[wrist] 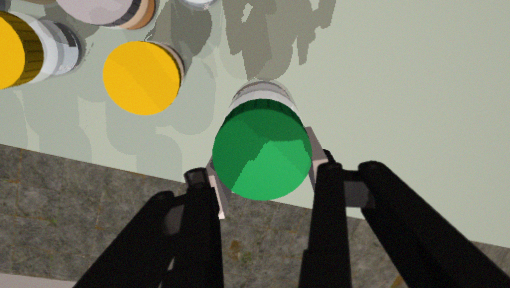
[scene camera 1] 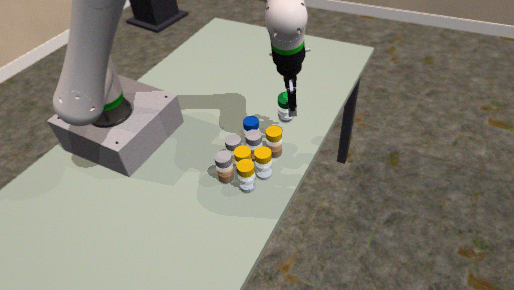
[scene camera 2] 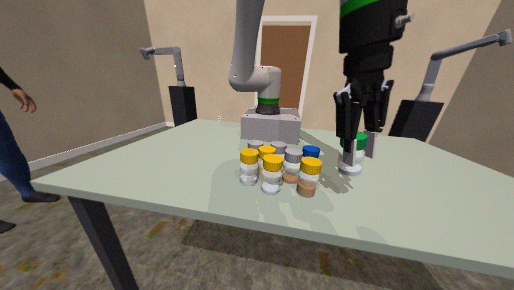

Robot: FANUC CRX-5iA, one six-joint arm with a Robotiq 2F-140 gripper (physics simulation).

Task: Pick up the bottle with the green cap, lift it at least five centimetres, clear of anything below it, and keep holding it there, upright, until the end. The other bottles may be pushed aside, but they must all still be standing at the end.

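Where they show: gripper, fingertip midpoint: [scene camera 1: 291, 108] [scene camera 2: 358, 160]; arm's base, link origin: [scene camera 1: 110, 113] [scene camera 2: 267, 112].
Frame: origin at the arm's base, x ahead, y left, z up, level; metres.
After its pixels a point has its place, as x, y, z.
The bottle with the green cap [scene camera 1: 284, 99] @[0.524, 0.314, 0.052] [scene camera 2: 360, 140] @[0.550, 0.330, 0.049] [wrist: 262, 150] @[0.520, 0.321, 0.053] is upright and raised above the table [scene camera 1: 120, 235] @[0.316, -0.281, -0.136] [scene camera 2: 150, 185] @[0.650, -0.196, -0.136], its base apart from the top. My gripper [scene camera 1: 289, 111] @[0.534, 0.345, -0.004] [scene camera 2: 361, 151] @[0.534, 0.345, -0.004] [wrist: 267, 150] @[0.534, 0.345, -0.004] is shut on it, one finger pad on each side. How high it hangs is hard to measure. The other bottles stand upright in a group beside it: a blue-capped bottle [scene camera 1: 251, 123] @[0.439, 0.235, -0.031] [scene camera 2: 311, 151] @[0.455, 0.245, -0.032], several yellow-capped ones, including the nearest yellow-capped bottle [scene camera 1: 273, 134] @[0.533, 0.227, -0.032] [scene camera 2: 310, 166] @[0.552, 0.238, -0.035] [wrist: 142, 77] @[0.524, 0.241, -0.031], and grey-capped ones, such as a grey-capped bottle [scene camera 1: 223, 159] @[0.461, 0.052, -0.031]. Some bodies are partly hidden behind others.
The arm's grey base block [scene camera 1: 145, 135] @[0.149, 0.011, -0.045] [scene camera 2: 270, 127] @[0.144, 0.053, -0.055] stands on the table behind the bottles. The table's long edge lies close to the held bottle, with the floor [scene camera 1: 400, 210] [wrist: 265, 245] beyond. A person's leg [scene camera 2: 15, 155] shows at the left in scene camera 2.
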